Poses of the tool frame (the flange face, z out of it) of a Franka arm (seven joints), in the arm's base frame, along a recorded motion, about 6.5 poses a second.
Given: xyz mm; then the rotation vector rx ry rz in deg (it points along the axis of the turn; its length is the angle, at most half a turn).
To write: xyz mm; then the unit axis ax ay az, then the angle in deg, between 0 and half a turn. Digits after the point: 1 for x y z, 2 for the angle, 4 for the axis.
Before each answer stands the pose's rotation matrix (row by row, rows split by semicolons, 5 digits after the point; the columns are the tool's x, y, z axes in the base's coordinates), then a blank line. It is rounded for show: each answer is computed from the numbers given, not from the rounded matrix.
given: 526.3 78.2 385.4 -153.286 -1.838 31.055
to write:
0.92419 -0.05738 -0.37760; 0.10152 -0.91617 0.38771; -0.36820 -0.39665 -0.84089

526.3 78.2 385.4 -0.9800 -0.0118 0.1985 156.41
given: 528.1 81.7 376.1 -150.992 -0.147 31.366
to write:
0.92138 -0.08670 -0.37887; 0.09025 -0.90044 0.42553; -0.37804 -0.42626 -0.82182

528.1 81.7 376.1 -0.9791 -0.0010 0.2034 154.22
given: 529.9 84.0 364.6 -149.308 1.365 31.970
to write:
0.91706 -0.11254 -0.38253; 0.07952 -0.88845 0.45202; -0.39073 -0.44495 -0.80582

529.9 84.0 364.6 -0.9778 0.0089 0.2094 152.70
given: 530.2 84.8 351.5 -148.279 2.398 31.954
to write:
0.91610 -0.12891 -0.37967; 0.07080 -0.88002 0.46962; -0.39466 -0.45710 -0.79706

530.2 84.8 351.5 -0.9774 0.0158 0.2106 151.70
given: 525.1 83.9 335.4 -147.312 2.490 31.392
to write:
0.91821 -0.13242 -0.37329; 0.07192 -0.87105 0.48591; -0.38950 -0.47301 -0.79028

525.1 83.9 335.4 -0.9779 0.0165 0.2084 150.64
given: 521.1 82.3 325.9 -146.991 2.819 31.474
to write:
0.91744 -0.13782 -0.37325; 0.06930 -0.86840 0.49100; -0.39180 -0.47632 -0.78715

521.1 82.3 325.9 -0.9777 0.0187 0.2093 150.35
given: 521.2 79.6 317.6 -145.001 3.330 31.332
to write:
0.91651 -0.15129 -0.37029; 0.07008 -0.85066 0.52103; -0.39382 -0.50348 -0.76903

521.2 79.6 317.6 -0.9772 0.0224 0.2112 148.38
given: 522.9 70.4 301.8 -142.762 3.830 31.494
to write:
0.91381 -0.16648 -0.37045; 0.07284 -0.83016 0.55274; -0.39956 -0.53208 -0.74648

522.9 70.4 301.8 -0.9762 0.0262 0.2154 146.24
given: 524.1 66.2 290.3 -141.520 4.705 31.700
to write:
0.91121 -0.18255 -0.36928; 0.06742 -0.81827 0.57087; -0.40638 -0.54508 -0.73331

524.1 66.2 290.3 -0.9753 0.0324 0.2185 145.10
